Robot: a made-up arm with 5 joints. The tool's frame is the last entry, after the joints.
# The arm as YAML. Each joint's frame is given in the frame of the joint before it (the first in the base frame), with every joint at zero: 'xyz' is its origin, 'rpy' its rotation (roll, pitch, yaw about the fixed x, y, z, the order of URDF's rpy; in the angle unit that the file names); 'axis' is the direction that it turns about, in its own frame. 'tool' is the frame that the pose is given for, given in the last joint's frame.
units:
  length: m
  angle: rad
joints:
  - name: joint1
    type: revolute
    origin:
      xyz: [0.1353, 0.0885, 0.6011]
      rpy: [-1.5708, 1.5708, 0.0]
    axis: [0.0, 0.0, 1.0]
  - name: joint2
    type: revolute
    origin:
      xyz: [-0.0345, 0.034, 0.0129]
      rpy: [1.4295, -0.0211, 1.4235]
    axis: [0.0, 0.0, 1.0]
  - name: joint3
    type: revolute
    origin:
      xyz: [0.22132, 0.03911, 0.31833]
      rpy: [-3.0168, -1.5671, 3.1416]
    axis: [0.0, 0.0, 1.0]
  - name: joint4
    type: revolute
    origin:
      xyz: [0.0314, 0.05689, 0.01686]
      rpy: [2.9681, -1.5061, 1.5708]
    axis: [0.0, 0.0, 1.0]
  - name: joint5
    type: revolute
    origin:
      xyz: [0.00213, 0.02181, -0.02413]
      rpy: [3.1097, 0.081, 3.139]
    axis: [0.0, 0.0, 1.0]
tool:
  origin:
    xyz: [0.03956, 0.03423, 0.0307]
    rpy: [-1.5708, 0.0, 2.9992]
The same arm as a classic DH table. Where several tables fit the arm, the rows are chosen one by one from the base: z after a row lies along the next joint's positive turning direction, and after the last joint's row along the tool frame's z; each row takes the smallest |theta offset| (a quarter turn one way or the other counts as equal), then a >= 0, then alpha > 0; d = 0 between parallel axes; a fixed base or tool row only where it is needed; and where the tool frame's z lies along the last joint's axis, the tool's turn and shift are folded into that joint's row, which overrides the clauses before.
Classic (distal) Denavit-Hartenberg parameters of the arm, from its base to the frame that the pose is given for. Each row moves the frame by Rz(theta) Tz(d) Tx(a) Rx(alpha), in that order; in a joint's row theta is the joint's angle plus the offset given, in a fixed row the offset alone. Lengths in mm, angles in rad.
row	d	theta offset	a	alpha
base (fixed)	601.1	0	135.3	-1.5708
joint1	107	-0.1503	-28.5	-1.4295
joint2	277.9	-1.4247	11.2	-1.5746
joint3	-203.7	1.3974	-21.1	1.6346
joint4	151.3	0.3622	-19.5	-3.0545
joint5	145	-1.3386	-34.3	-1.5708
tool (fixed)	-39.5	0	0	0

